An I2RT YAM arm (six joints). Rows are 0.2 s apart.
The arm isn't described. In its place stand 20 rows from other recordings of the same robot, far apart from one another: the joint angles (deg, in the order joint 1, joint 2, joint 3, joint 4, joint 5, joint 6), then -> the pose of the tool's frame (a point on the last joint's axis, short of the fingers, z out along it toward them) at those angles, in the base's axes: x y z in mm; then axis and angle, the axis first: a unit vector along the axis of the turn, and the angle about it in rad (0 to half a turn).
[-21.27, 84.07, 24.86, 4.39, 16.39, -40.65] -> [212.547 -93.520 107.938 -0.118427 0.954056 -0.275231 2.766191]
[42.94, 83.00, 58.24, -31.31, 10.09, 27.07] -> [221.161 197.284 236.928 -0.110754 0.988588 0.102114 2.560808]
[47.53, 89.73, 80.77, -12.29, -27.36, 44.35] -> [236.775 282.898 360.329 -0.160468 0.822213 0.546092 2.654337]
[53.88, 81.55, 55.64, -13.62, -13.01, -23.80] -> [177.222 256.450 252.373 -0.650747 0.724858 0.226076 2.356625]
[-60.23, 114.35, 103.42, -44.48, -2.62, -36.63] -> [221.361 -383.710 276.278 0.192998 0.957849 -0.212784 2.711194]
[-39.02, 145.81, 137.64, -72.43, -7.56, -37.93] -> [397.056 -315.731 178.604 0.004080 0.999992 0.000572 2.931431]
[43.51, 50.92, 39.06, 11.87, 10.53, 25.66] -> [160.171 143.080 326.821 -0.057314 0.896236 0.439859 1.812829]
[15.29, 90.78, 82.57, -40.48, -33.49, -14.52] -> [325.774 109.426 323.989 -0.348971 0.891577 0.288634 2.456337]
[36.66, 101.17, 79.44, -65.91, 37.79, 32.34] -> [273.859 176.638 235.483 -0.029582 0.964877 -0.261033 2.740019]
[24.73, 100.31, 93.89, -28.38, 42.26, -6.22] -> [373.168 145.517 348.198 -0.067850 0.957650 -0.279826 2.145069]
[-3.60, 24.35, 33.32, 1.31, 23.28, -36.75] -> [116.005 -21.396 338.858 -0.040829 0.860764 -0.507364 1.697028]
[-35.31, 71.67, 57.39, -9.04, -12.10, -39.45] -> [240.249 -161.024 318.747 -0.100685 0.948631 -0.299937 2.122561]
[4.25, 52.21, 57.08, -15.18, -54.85, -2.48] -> [187.539 43.125 385.801 -0.404916 0.802332 0.438528 1.945144]
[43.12, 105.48, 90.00, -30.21, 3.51, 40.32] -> [307.401 284.877 281.978 -0.011607 0.970509 0.240784 2.531738]
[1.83, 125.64, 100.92, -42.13, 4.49, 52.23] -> [464.367 12.049 179.425 0.432300 0.899859 0.058059 2.746965]
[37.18, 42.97, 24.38, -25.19, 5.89, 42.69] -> [127.429 92.069 196.512 0.068130 0.971218 0.228242 2.467094]
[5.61, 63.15, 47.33, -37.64, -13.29, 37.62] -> [215.684 29.409 252.686 0.232517 0.946466 0.223916 2.638267]
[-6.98, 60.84, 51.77, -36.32, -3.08, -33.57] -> [218.298 -24.799 286.683 -0.239055 0.964036 -0.116139 2.395383]
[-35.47, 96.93, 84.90, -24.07, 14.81, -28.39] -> [313.628 -234.634 319.312 0.119174 0.927664 -0.353889 2.488719]
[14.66, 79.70, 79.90, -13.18, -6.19, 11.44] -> [312.655 85.758 409.531 -0.069198 0.971638 0.226122 1.864209]
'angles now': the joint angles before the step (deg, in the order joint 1, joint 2, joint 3, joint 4, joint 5, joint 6). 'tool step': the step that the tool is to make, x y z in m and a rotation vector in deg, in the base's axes. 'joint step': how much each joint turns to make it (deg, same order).
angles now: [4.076, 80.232, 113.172, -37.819, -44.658, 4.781]
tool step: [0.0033, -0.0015, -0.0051, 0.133, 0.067, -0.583]
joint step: [-0.377, -0.465, -2.059, 1.688, 0.194, 0.216]
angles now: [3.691, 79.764, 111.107, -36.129, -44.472, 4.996]
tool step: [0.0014, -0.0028, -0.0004, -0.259, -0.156, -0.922]
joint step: [-0.625, 0.115, 0.013, 0.006, 0.318, -0.338]
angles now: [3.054, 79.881, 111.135, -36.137, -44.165, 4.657]
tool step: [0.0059, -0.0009, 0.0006, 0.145, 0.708, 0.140]
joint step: [-0.317, 1.427, 1.582, -0.719, -0.472, 0.194]
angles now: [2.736, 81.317, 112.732, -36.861, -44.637, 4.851]
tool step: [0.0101, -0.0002, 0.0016, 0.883, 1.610, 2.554]
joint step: [-0.430, 2.801, 3.243, -1.344, -3.066, 0.926]
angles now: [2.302, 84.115, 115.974, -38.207, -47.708, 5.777]
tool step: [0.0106, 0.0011, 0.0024, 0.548, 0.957, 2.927]
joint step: [-0.120, 3.158, 3.901, -1.415, -3.094, 0.347]
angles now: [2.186, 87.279, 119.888, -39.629, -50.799, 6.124]
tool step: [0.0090, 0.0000, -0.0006, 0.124, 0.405, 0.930]
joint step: [-0.154, 2.005, 1.913, -0.306, -1.092, 0.002]
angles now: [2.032, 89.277, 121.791, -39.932, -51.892, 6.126]
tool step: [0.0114, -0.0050, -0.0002, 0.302, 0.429, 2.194]
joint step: [-1.290, 2.893, 3.151, -0.896, -3.494, -0.269]
